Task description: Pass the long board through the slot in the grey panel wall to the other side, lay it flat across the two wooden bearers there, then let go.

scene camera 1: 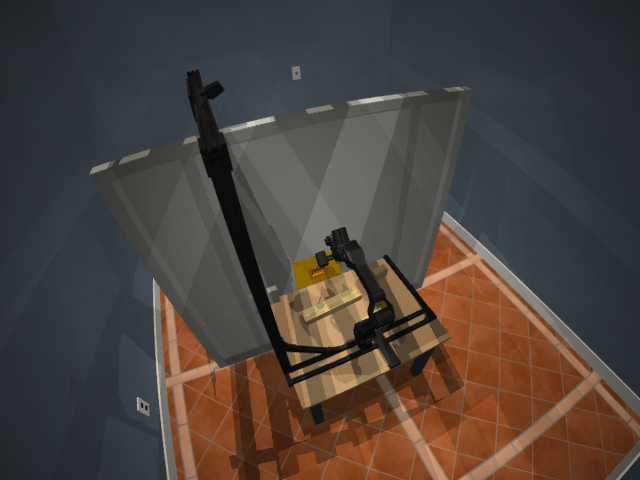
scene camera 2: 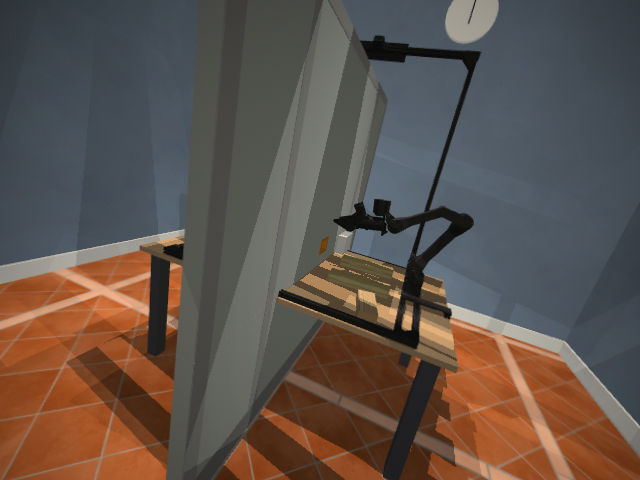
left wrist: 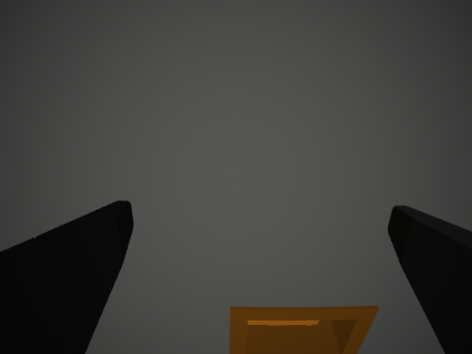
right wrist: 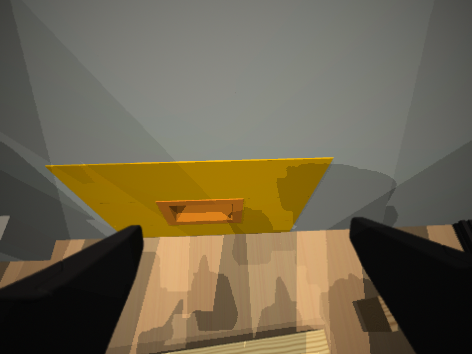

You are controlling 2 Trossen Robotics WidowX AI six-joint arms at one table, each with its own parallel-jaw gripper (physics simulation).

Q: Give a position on a grey panel wall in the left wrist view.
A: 262, 155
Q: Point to a slot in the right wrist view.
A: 184, 212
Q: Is my left gripper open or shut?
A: Open.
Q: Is my right gripper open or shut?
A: Open.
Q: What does my left gripper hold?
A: Nothing.
